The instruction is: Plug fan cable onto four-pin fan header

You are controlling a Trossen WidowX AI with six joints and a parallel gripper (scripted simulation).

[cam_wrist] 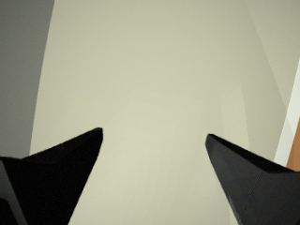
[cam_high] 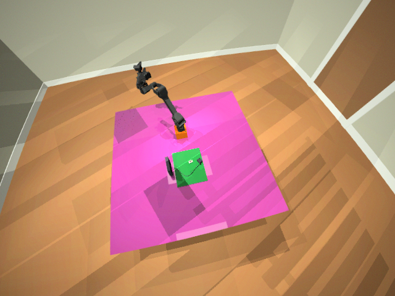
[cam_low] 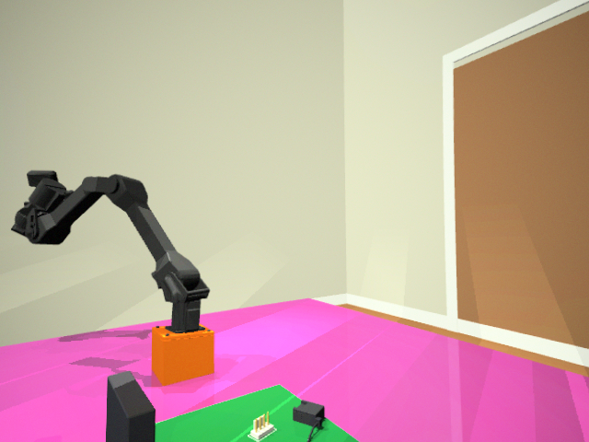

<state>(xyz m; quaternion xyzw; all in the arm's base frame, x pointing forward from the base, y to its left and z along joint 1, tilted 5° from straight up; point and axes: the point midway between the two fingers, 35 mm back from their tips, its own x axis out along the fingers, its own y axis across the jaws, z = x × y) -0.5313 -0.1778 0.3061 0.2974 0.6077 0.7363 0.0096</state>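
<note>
Now: the fan plug 89 cm ahead of my gripper tip, 39 cm below it and 19 cm to the left of it. From my gripper tip the other things lie so: four-pin header 87 cm ahead, 40 cm below, 12 cm to the left; then green board 90 cm ahead, 42 cm below, 9 cm to the left; then dark fan 87 cm ahead, 34 cm below, 5 cm to the right.
</note>
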